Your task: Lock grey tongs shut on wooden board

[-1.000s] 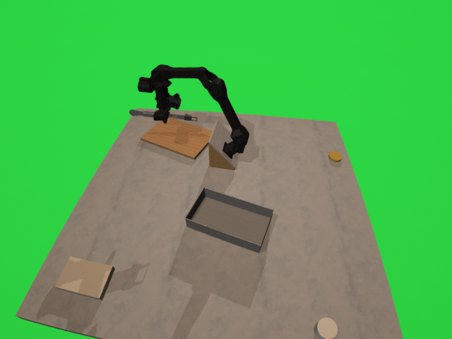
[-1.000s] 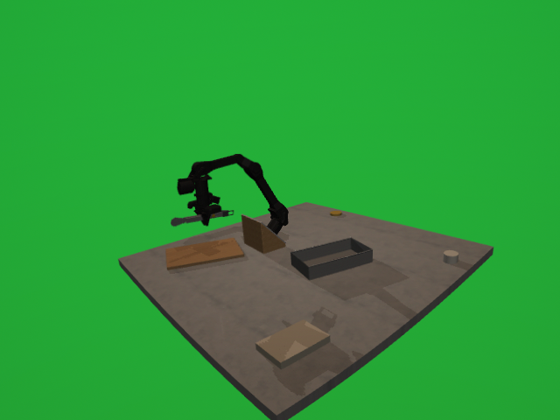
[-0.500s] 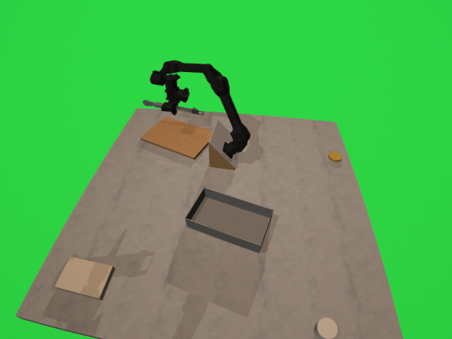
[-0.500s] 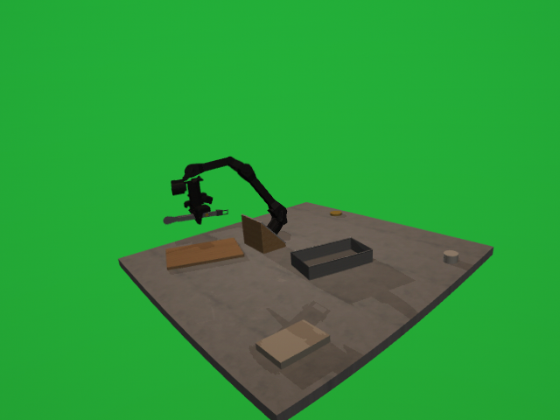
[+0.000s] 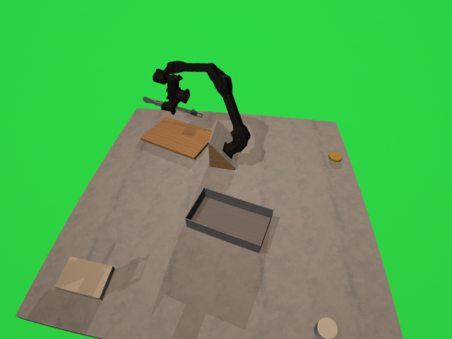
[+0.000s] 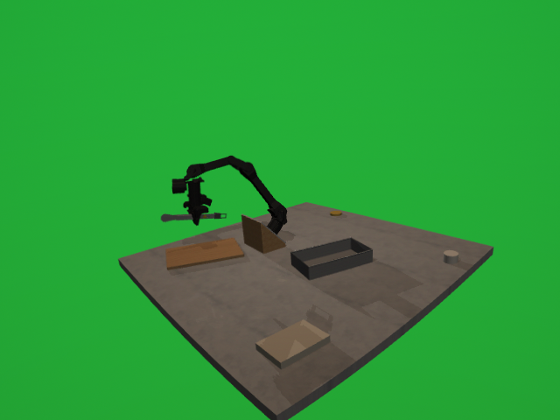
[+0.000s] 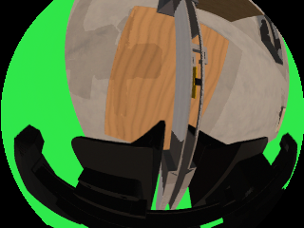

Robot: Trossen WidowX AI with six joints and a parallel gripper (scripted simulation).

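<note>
My gripper tip is now 10 mm to the right of the wooden board and 140 mm above it. The rest, counted from my gripper tip: flat block (850 mm ahead, 90 mm to the right, 140 mm below); then orange disc (20 mm ahead, 870 mm to the left, 140 mm below); then grey roasting tin (510 mm ahead, 380 mm to the left, 120 mm below).
</note>
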